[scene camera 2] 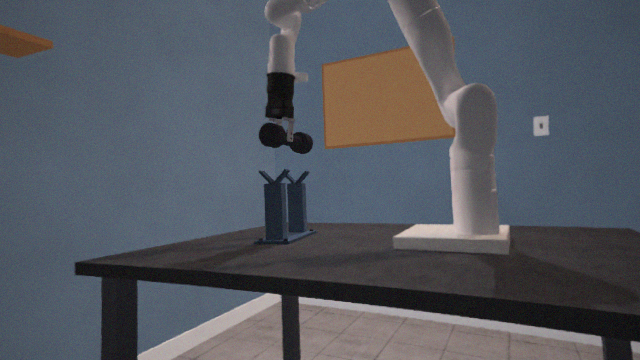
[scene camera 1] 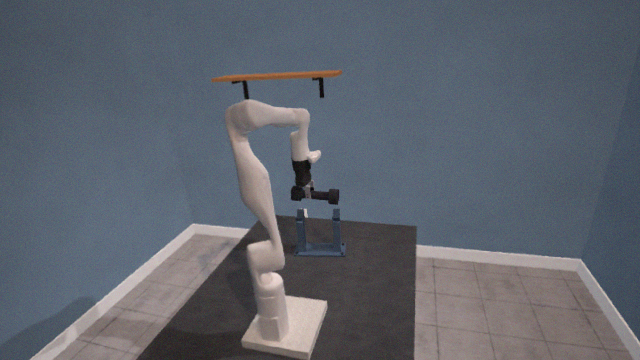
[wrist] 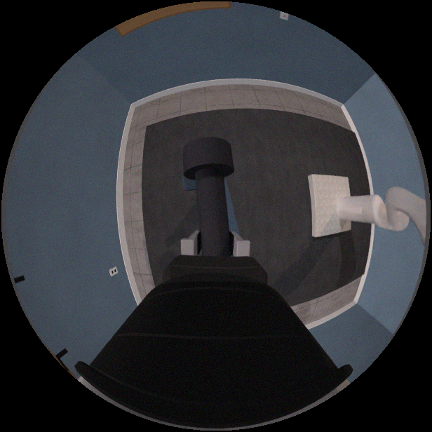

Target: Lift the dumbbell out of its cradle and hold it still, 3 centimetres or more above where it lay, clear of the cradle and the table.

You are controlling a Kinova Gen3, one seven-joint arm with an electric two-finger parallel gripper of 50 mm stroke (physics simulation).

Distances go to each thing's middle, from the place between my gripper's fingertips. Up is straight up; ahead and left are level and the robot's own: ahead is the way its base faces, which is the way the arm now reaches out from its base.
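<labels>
With the black dumbbell (scene camera 2: 272, 135) as the reference, my gripper is 20 mm to the left of it and 10 mm below it. I see the blue cradle (scene camera 2: 274, 193) as well, and from my hand it is 20 mm to the right, 10 mm ahead and 180 mm below.
</labels>
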